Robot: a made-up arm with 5 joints. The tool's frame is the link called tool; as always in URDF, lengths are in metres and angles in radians.
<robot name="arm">
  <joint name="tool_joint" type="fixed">
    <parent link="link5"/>
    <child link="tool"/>
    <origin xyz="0 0 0" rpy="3.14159 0 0"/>
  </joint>
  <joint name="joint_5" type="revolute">
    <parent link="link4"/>
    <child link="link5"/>
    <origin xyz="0.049 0 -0.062"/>
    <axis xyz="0 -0.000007 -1"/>
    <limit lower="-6.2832" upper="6.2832" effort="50" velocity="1.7"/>
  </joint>
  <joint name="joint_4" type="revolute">
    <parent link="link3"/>
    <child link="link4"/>
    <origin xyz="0.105 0 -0.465"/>
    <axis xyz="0 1 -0.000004"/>
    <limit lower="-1.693" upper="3.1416" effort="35" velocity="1"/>
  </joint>
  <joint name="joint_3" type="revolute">
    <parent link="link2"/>
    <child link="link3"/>
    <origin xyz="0.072 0 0.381"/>
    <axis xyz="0 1 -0.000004"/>
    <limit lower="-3.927" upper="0.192" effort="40" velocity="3"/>
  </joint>
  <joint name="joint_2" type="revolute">
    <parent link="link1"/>
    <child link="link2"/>
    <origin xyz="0 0 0"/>
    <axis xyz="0 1 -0.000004"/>
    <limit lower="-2.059" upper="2.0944" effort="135" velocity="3.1"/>
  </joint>
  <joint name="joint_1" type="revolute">
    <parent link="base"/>
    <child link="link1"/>
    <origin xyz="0 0 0.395"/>
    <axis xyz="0 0 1"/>
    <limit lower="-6.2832" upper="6.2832" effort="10" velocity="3.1"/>
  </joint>
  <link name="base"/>
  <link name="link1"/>
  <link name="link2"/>
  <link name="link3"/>
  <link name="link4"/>
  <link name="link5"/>
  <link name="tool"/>
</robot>
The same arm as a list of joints. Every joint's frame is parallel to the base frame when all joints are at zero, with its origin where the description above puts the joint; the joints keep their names.
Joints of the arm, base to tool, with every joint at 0 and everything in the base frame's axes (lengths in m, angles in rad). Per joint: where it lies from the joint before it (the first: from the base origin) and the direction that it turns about. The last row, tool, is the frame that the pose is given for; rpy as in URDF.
joint_1: origin 0 0 0.395 axis 0 0 1
joint_2: origin 0 0 0 axis 0 1 0
joint_3: origin 0.072 0 0.381 axis 0 1 0
joint_4: origin 0.105 0 -0.465 axis 0 1 0
joint_5: origin 0.049 0 -0.062 axis 0 0 -1
tool: origin 0 0 0 rpy 3.1416 0 0
Joint limits (rad, base to tool): -6.2832..6.2832 -2.059..2.0944 -3.927..0.192 -1.693..3.1416 -6.2832..6.2832

